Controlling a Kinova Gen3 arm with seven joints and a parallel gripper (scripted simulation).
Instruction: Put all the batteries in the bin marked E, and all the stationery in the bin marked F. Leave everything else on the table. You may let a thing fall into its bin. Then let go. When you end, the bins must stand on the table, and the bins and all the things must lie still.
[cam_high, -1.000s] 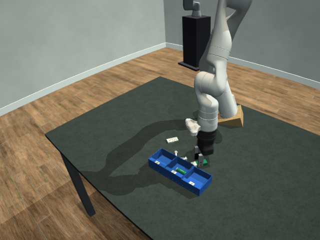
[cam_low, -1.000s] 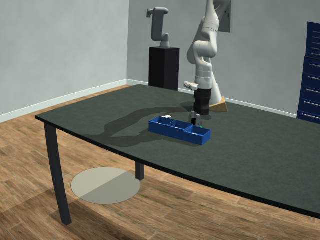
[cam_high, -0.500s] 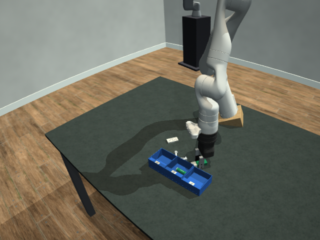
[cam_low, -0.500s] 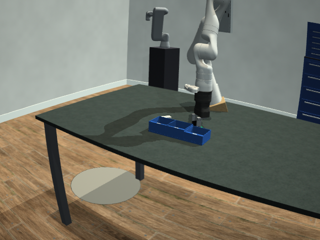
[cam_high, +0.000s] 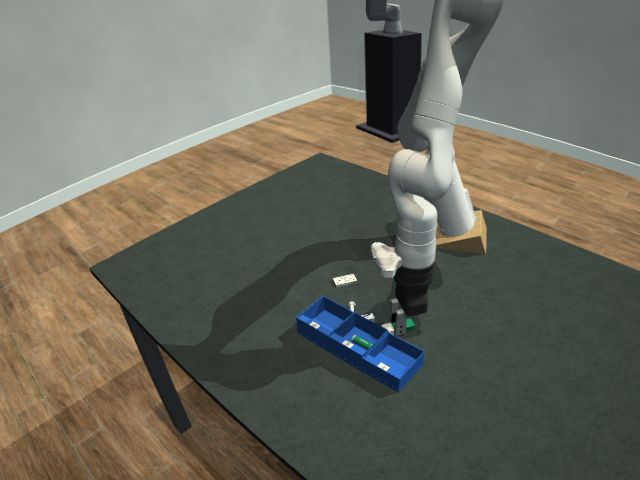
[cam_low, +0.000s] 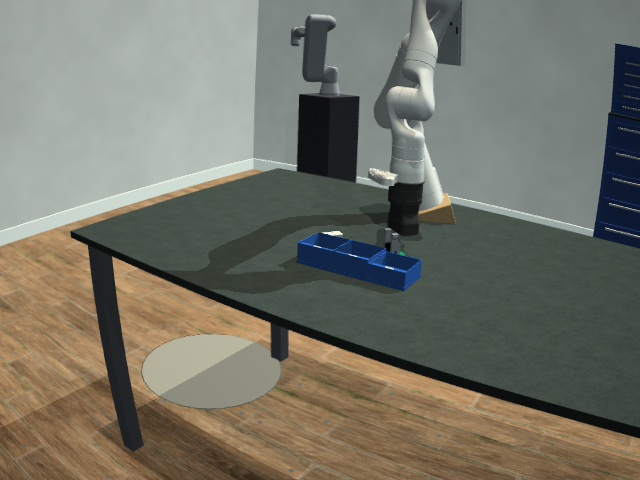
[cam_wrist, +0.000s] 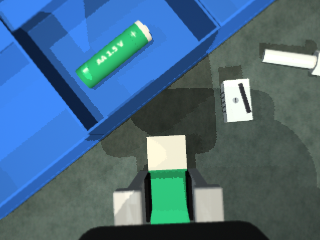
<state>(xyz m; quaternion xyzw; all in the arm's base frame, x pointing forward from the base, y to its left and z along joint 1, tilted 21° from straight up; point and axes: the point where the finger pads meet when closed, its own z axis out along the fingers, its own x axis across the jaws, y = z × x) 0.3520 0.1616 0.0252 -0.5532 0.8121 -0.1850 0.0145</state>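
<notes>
My gripper is now 1 cm short of the eraser and 1 cm above it. From my hand the other things lie so: pencil sharpener 3 cm ahead, 6 cm to the right, 1 cm below; then green battery 9 cm ahead, 1 cm to the right, 1 cm below; then blue three-bin tray 10 cm ahead, 1 cm to the right.
</notes>
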